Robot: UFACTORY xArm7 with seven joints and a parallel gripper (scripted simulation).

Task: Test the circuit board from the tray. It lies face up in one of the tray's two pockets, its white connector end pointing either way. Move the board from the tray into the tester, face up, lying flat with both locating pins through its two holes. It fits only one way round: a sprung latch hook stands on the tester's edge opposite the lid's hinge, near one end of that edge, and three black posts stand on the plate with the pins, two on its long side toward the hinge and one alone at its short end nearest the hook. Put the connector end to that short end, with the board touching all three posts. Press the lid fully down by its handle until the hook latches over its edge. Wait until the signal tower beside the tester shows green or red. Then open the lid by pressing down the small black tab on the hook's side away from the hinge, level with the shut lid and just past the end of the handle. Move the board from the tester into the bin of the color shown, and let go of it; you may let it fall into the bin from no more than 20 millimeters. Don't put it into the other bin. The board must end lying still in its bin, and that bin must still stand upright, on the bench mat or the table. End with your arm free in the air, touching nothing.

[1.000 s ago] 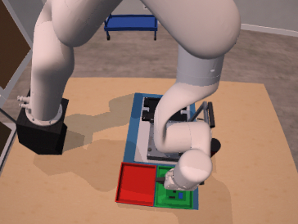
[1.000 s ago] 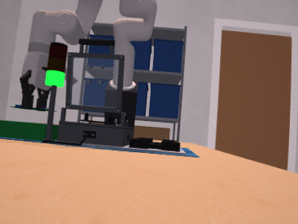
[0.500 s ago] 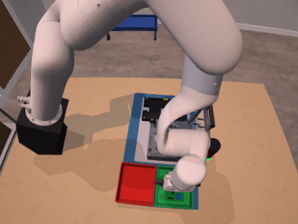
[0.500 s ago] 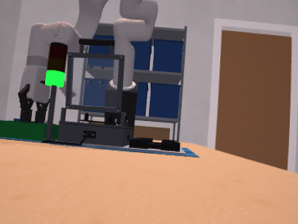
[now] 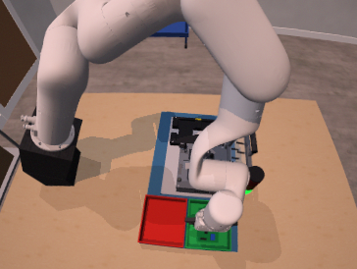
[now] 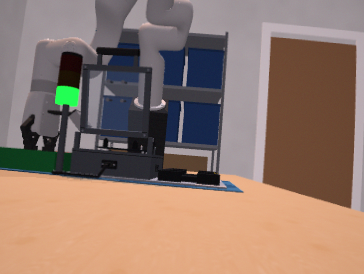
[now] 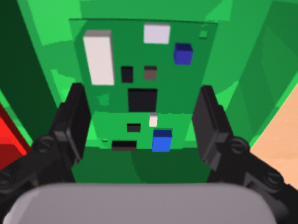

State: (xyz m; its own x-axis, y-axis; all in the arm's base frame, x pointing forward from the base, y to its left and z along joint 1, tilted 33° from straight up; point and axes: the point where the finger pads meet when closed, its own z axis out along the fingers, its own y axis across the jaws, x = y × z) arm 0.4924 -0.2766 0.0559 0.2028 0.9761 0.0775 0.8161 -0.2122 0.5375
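My gripper is now 20 mm above the green bin. From my hand the other things lie so: red bin 150 mm behind, 40 mm to the left, 20 mm below; then tester's plate 10 mm ahead, 210 mm to the left, 40 mm above; then green circuit board 10 mm below.
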